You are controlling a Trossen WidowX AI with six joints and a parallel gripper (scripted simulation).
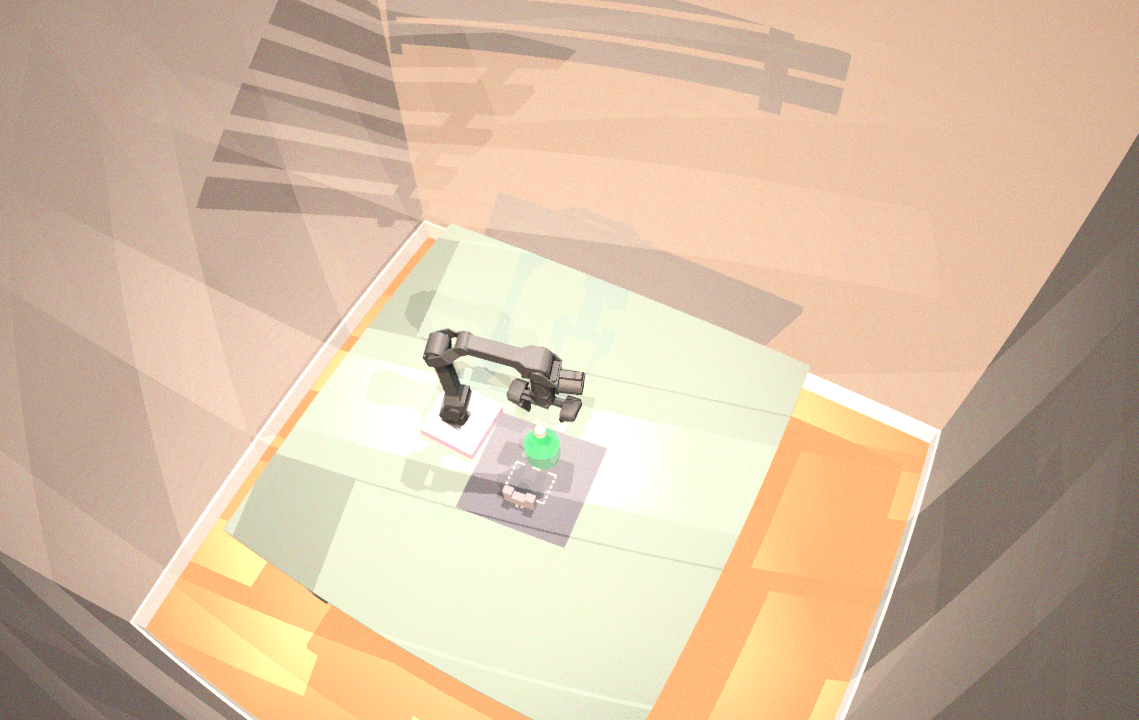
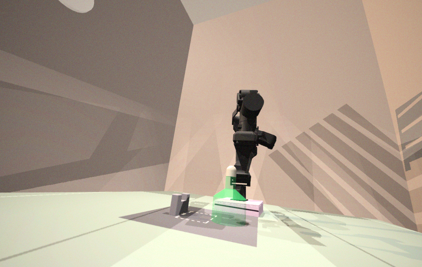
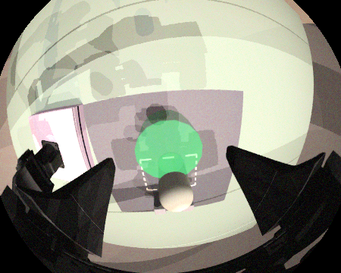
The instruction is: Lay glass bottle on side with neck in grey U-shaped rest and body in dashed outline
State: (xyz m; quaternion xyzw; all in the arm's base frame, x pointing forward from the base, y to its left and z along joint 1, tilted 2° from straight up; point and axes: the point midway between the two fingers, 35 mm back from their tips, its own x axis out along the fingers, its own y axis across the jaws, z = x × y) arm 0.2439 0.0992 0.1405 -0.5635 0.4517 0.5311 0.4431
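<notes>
My gripper tip is now 10 mm short of the green glass bottle, 40 mm to the left of it and 50 mm above it. Also, from my gripper tip: dark grey mat 30 mm ahead, 120 mm to the right, 140 mm below.
</notes>
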